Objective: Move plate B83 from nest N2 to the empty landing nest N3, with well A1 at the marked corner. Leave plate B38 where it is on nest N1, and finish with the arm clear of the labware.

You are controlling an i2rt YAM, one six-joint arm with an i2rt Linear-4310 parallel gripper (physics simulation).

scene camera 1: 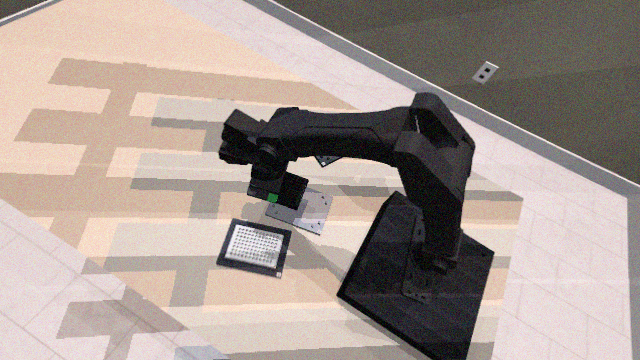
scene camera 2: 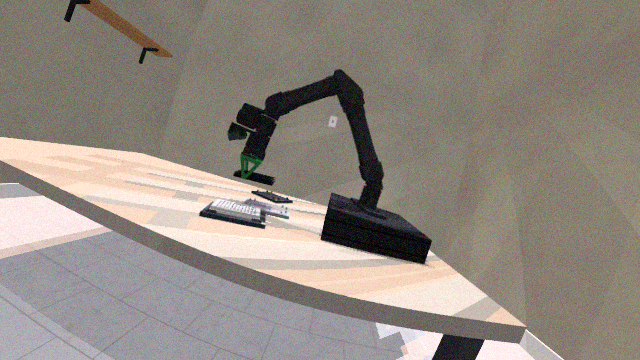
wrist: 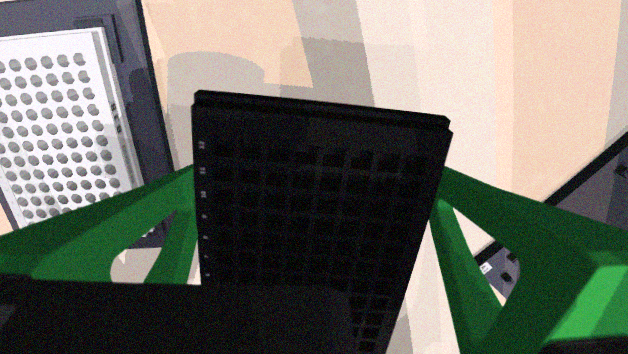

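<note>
My gripper (scene camera 1: 286,193) (scene camera 2: 248,175) (wrist: 314,177), with green fingers, is shut on black plate B83 (scene camera 1: 295,192) (scene camera 2: 262,178) (wrist: 310,210). It holds the plate roughly level above the table, partly over the light grey nest (scene camera 1: 323,201) (scene camera 2: 278,210) in scene camera 1. A dark empty nest (scene camera 1: 326,160) (scene camera 2: 272,196) (wrist: 585,182) lies farther back, mostly behind the arm in scene camera 1. I cannot read which is N2 or N3. White plate B38 (scene camera 1: 254,245) (scene camera 2: 235,207) (wrist: 55,120) sits in dark nest N1 (scene camera 1: 250,266) (scene camera 2: 232,220) (wrist: 145,125). The held plate's A1 corner is hidden.
The black arm base (scene camera 1: 380,280) (scene camera 2: 375,230) stands to the right of the nests. The white plate and its nest are close beside the light grey nest. A wooden shelf (scene camera 2: 122,25) is on the wall at the upper left, away from the arm.
</note>
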